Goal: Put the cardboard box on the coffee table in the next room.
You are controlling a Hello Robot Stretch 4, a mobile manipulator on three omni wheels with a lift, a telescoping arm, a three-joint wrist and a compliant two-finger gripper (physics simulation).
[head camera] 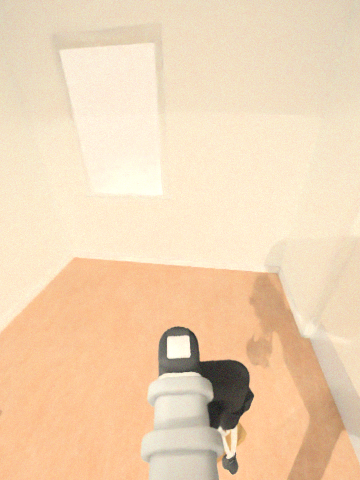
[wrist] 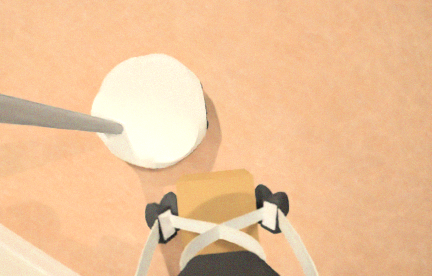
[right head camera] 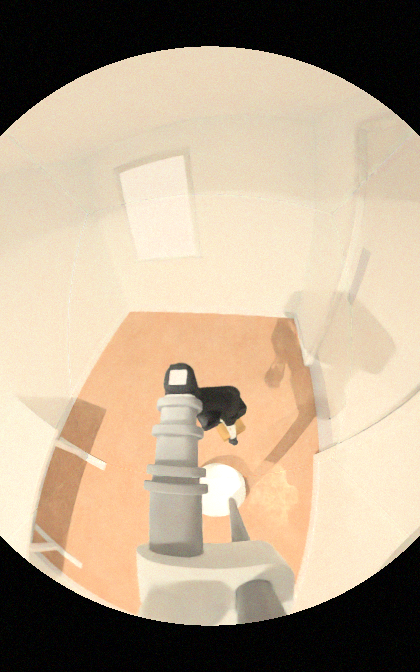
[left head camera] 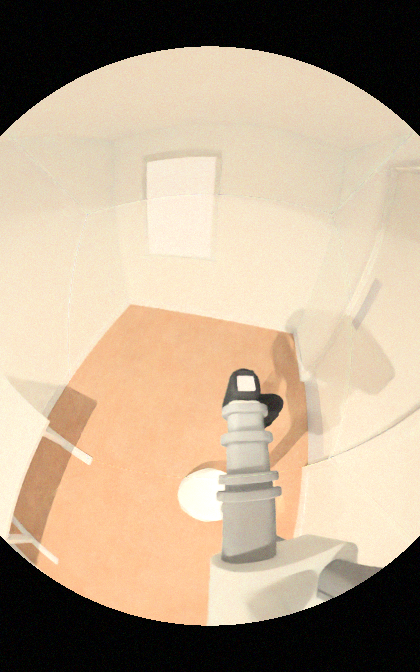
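Note:
The cardboard box [wrist: 217,187] [head camera: 241,435] [right head camera: 240,426] is a small tan-brown block. In the wrist view it sits between the two dark fingertips, which touch its left and right sides. My gripper [wrist: 216,203] [right head camera: 230,431] is shut on it and holds it above the orange floor, beside my round white base [wrist: 155,100] [right head camera: 225,490]. In the head view the arm partly covers the box. I cannot tell whether a coffee table shows.
A white piece of furniture with thin legs [left head camera: 20,450] [right head camera: 30,460] stands at the left. A bright panel [head camera: 115,120] [left head camera: 180,205] [right head camera: 160,207] is on the far wall. A pale door [left head camera: 400,260] [right head camera: 385,250] is in the right wall.

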